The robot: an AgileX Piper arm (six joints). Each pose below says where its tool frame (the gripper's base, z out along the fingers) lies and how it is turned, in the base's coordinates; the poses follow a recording.
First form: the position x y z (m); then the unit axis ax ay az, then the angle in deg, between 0 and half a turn.
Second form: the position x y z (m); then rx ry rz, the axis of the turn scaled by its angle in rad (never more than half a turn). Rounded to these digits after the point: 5 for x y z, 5 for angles.
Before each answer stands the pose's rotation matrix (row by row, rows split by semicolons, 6 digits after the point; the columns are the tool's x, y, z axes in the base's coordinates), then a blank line. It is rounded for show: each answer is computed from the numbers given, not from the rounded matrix.
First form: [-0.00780 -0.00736 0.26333 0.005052 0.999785 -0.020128 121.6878]
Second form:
-0.525252 0.024831 0.850585; -0.009423 0.999343 -0.034993; -0.850895 -0.026396 -0.524673

[-0.00780 -0.00736 0.26333 0.01073 2.12340 -0.04275]
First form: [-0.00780 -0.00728 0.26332 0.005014 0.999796 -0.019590 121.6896]
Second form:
-0.525279 0.024316 0.850583; -0.009023 0.999376 -0.034141; -0.850882 -0.025608 -0.524732

[-0.00780 -0.00728 0.26332 0.01065 2.12345 -0.04161]
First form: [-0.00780 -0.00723 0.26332 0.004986 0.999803 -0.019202 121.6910]
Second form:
-0.525300 0.023943 0.850580; -0.008735 0.999400 -0.033526; -0.850872 -0.025041 -0.524776

[-0.00780 -0.00723 0.26332 0.01059 2.12349 -0.04078]
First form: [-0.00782 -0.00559 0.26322 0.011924 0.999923 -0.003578 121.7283]
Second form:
-0.525675 0.021237 0.850420; 0.015150 0.999764 -0.015601; -0.850551 0.004683 -0.525872

[-0.00782 -0.00559 0.26322 0.02533 2.12439 -0.00760]
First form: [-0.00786 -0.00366 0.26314 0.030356 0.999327 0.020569 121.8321]
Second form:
-0.526024 0.028860 0.849980; 0.063811 0.997946 0.005606; -0.848072 0.057187 -0.526786

[-0.00786 -0.00366 0.26314 0.06455 2.12494 0.04374]
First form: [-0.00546 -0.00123 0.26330 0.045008 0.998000 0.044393 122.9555]
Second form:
-0.540860 0.032103 0.840500; 0.106603 0.993830 0.030639; -0.834330 0.106171 -0.540945

[-0.00546 -0.00123 0.26330 0.09659 2.14169 0.09527]
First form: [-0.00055 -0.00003 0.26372 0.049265 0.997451 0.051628 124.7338]
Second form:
-0.565955 0.034709 0.823705; 0.119566 0.992006 0.040351; -0.815720 0.121323 -0.565580

[-0.00055 -0.00003 0.26372 0.10725 2.17147 0.11239]
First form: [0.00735 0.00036 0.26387 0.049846 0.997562 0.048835 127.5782]
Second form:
-0.605844 0.041346 0.794509; 0.118751 0.992161 0.038921; -0.786671 0.117929 -0.606004

[0.00735 0.00036 0.26387 0.11099 2.22123 0.10874]
